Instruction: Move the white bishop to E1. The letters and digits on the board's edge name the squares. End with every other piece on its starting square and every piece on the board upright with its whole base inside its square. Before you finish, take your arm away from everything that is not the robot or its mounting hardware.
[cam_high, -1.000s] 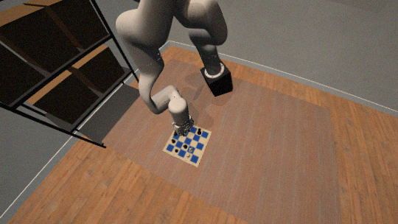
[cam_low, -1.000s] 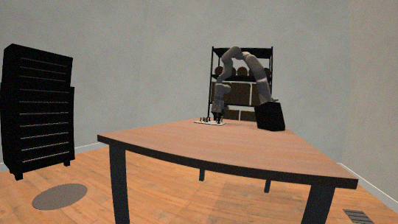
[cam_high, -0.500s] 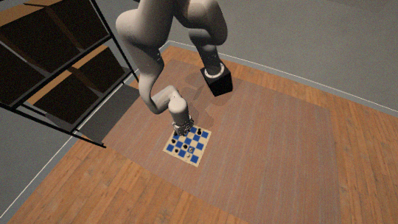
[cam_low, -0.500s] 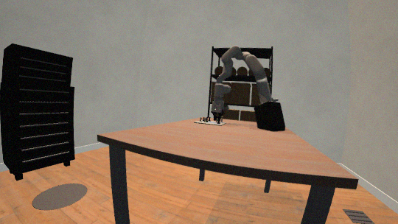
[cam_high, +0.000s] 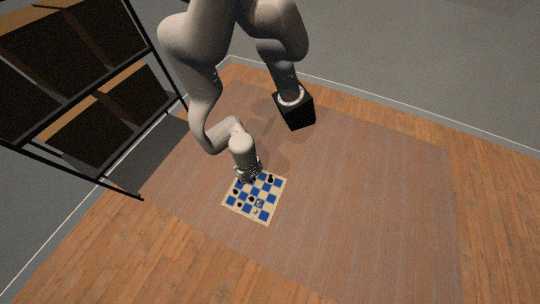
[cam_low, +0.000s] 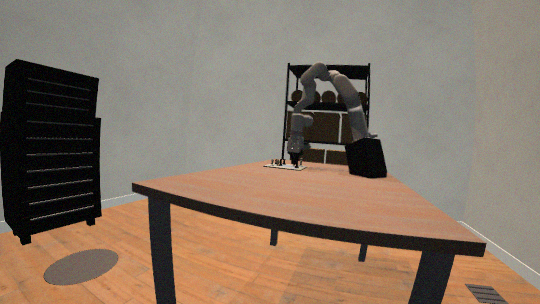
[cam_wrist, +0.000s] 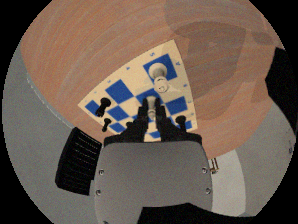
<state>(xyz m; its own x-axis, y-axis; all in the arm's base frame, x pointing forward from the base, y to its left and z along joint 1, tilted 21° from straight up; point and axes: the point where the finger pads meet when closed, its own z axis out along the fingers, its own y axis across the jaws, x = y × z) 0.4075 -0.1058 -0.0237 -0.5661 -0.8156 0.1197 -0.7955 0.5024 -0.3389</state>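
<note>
My hand is 13 cm short of the pale chess piece, 5 cm to the right of it and 2 cm above it. Also, from my hand: blue-and-cream chessboard: 5 cm ahead, 4 cm below, 3 cm to the left.
</note>
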